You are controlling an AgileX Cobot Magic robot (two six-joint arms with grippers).
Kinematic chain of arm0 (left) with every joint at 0, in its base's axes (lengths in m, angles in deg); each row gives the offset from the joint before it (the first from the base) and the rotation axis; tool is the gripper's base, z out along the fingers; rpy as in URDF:
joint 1: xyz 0 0 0.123 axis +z
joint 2: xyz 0 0 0 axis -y
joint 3: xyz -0.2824 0 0.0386 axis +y
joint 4: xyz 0.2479 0 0.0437 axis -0.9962 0 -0.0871
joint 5: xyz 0 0 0 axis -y
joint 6: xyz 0.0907 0 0.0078 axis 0.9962 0 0.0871
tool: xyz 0 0 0 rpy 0 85 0
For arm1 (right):
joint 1: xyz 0 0 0.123 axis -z
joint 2: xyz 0 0 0 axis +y
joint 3: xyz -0.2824 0 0.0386 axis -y
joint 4: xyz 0.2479 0 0.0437 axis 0.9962 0 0.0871
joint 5: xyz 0 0 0 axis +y
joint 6: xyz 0.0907 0 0.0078 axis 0.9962 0 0.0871
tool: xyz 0 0 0 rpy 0 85 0
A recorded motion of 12 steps. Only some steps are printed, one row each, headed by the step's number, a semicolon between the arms.
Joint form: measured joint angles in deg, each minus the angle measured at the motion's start. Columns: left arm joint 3, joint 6, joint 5, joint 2, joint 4, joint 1; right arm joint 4, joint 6, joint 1, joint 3, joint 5, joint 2.
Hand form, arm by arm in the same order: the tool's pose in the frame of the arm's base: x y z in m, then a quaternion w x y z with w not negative. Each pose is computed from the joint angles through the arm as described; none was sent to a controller.
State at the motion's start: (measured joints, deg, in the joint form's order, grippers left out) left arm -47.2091 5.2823 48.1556 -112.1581 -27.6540 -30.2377; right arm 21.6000 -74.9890 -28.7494 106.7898 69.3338 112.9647
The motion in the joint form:
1: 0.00 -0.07 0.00 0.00 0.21 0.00; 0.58 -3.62 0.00 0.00 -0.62 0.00
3: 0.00 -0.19 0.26 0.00 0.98 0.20; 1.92 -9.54 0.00 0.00 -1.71 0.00
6: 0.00 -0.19 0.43 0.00 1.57 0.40; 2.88 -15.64 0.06 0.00 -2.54 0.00
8: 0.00 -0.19 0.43 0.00 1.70 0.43; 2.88 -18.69 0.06 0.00 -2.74 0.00
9: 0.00 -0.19 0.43 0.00 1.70 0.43; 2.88 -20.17 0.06 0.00 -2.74 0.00
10: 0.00 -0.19 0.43 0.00 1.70 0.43; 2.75 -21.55 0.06 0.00 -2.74 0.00
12: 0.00 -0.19 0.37 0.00 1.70 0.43; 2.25 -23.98 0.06 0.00 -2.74 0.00
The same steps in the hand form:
1: 0.3033 -0.2129 0.1414 0.59008 0.45265 0.64676 -0.16920; 0.3600 0.2340 0.3055 0.23490 -0.75633 0.60250 0.09890
3: 0.3048 -0.2115 0.1420 0.59294 0.44456 0.64982 -0.16887; 0.3607 0.2362 0.3068 0.25251 -0.78086 0.56392 0.09214
6: 0.3061 -0.2101 0.1424 0.59516 0.43865 0.65209 -0.16778; 0.3615 0.2374 0.3078 0.26674 -0.80526 0.52320 0.08163
8: 0.3063 -0.2099 0.1424 0.59540 0.43750 0.65272 -0.16748; 0.3618 0.2375 0.3079 0.27019 -0.81844 0.50174 0.07354
9: 0.3063 -0.2099 0.1424 0.59540 0.43750 0.65272 -0.16748; 0.3618 0.2375 0.3079 0.27111 -0.82485 0.49113 0.07004
10: 0.3063 -0.2099 0.1424 0.59540 0.43750 0.65272 -0.16748; 0.3619 0.2373 0.3079 0.27137 -0.83103 0.48106 0.06585
12: 0.3063 -0.2098 0.1423 0.59504 0.43761 0.65303 -0.16728; 0.3622 0.2367 0.3076 0.27045 -0.84224 0.46291 0.05657

